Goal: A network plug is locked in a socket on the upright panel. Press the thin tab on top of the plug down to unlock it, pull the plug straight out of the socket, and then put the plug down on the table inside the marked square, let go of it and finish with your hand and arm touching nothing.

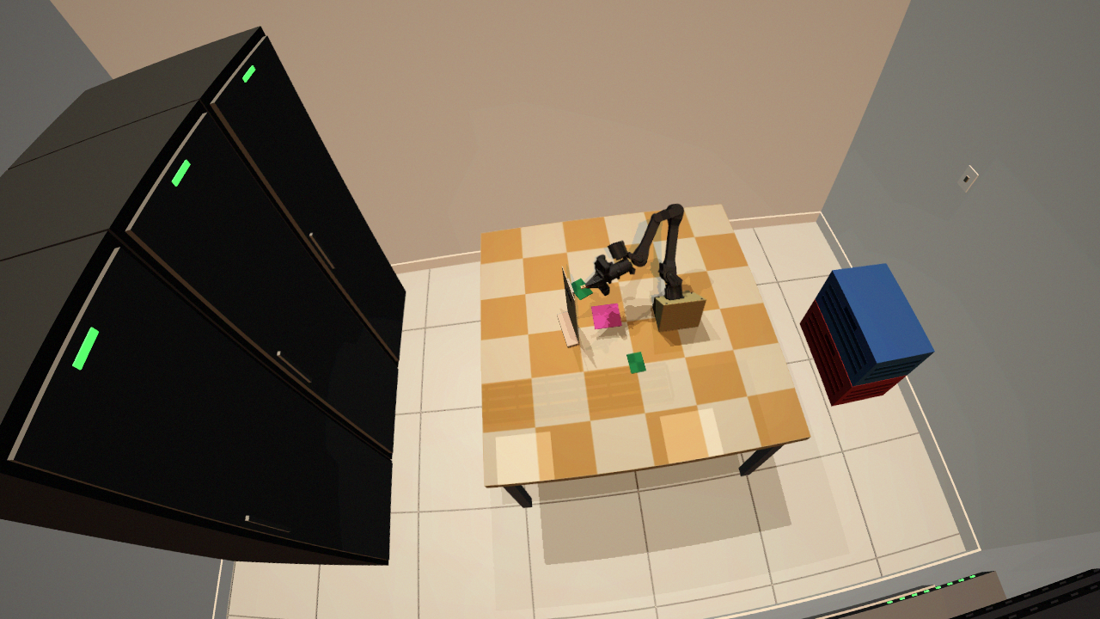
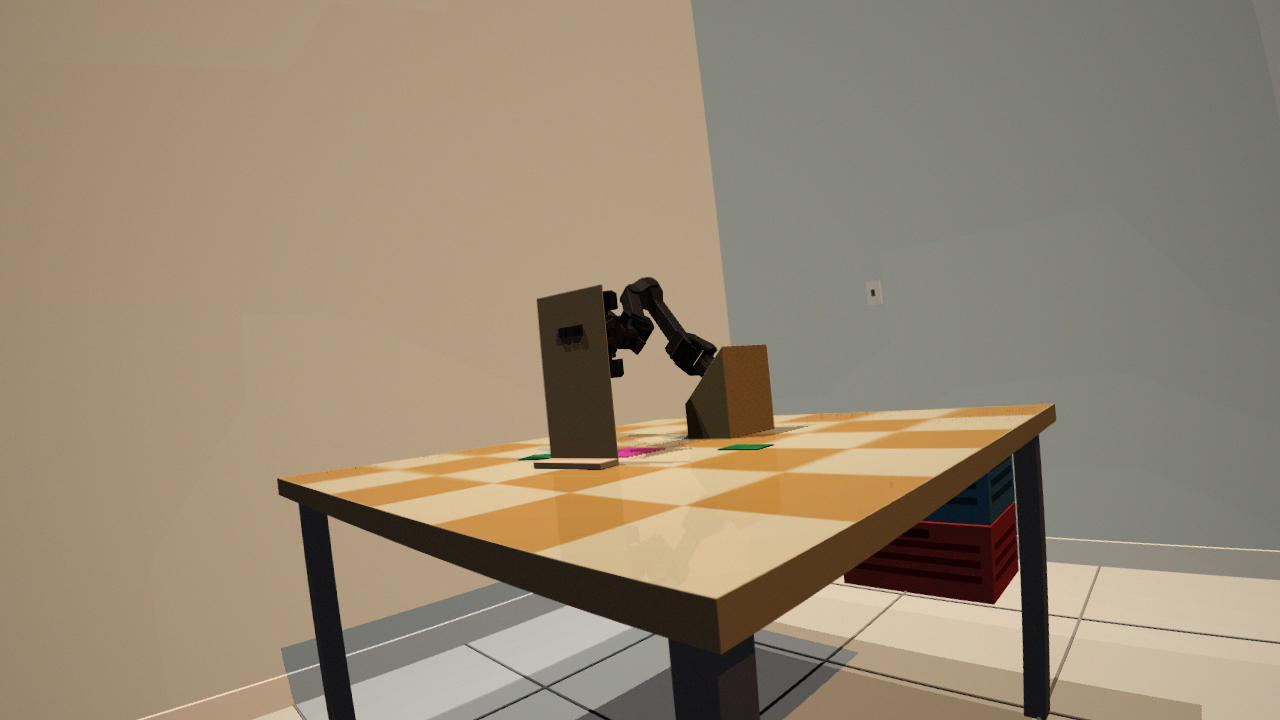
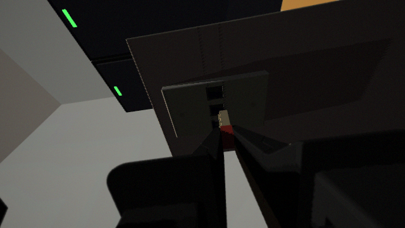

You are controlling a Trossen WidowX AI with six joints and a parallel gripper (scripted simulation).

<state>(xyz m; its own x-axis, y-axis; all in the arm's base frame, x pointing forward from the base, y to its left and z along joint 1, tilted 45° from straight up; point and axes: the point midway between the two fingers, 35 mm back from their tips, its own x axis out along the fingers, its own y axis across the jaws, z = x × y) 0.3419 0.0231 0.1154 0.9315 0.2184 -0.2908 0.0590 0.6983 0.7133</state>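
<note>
My gripper tip is now 90 mm past the magenta square, 10 mm to the left of it and 250 mm above it. Round my gripper tip: upright panel (80 mm ahead, 30 mm to the left, 100 mm below); then network plug (right at my gripper tip).
</note>
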